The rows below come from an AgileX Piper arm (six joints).
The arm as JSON. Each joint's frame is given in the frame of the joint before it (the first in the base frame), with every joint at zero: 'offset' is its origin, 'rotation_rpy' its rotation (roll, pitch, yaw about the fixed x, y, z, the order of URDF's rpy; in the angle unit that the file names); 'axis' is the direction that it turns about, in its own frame. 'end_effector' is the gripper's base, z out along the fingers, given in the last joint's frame.
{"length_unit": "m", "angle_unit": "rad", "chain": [
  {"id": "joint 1", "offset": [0.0, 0.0, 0.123], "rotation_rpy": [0.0, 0.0, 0.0], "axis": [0.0, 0.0, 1.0]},
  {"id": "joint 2", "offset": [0.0, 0.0, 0.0], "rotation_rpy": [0.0, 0.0, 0.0], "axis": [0.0, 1.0, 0.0]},
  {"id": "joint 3", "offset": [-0.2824, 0.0, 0.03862], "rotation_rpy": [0.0, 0.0, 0.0], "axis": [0.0, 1.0, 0.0]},
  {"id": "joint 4", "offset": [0.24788, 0.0, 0.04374], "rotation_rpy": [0.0, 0.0, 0.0], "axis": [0.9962, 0.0, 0.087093]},
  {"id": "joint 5", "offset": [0.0, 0.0, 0.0], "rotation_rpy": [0.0, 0.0, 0.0], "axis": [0.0, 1.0, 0.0]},
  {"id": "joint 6", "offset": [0.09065, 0.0, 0.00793], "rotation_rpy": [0.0, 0.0, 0.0], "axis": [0.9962, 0.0, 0.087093]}
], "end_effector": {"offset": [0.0, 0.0, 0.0], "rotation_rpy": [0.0, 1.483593, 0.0]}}
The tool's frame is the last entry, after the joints.
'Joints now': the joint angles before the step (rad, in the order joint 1, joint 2, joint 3, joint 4, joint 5, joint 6). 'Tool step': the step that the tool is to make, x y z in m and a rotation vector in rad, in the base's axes. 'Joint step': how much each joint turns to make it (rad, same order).
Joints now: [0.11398, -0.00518, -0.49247, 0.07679, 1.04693, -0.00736]
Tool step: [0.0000, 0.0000, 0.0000, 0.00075, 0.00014, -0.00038]
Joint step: [0.00000, 0.00000, 0.00000, 0.00000, 0.00000, 0.00085]
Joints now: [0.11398, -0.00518, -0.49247, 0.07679, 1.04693, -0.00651]
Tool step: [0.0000, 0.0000, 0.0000, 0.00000, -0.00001, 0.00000]
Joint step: [0.00000, 0.00000, 0.00000, 0.00000, -0.00001, 0.00000]
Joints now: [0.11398, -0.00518, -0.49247, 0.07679, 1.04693, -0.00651]
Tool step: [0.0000, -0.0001, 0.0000, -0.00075, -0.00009, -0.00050]
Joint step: [0.00033, -0.00004, -0.00004, -0.00125, 0.00006, 0.00032]
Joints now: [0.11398, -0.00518, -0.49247, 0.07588, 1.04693, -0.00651]
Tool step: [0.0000, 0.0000, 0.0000, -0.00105, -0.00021, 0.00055]
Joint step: [0.00002, 0.00000, 0.00000, 0.00000, -0.00001, -0.00120]
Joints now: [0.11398, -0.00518, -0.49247, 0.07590, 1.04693, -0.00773]
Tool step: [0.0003, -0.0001, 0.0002, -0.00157, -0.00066, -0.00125]
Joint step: [-0.00040, 0.00151, -0.00021, -0.00164, -0.00176, -0.00038]
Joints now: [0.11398, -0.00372, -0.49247, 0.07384, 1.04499, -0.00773]
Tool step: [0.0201, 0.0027, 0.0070, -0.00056, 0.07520, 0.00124]
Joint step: [0.00079, 0.12911, -0.01649, 0.00673, -0.03801, 0.00084]
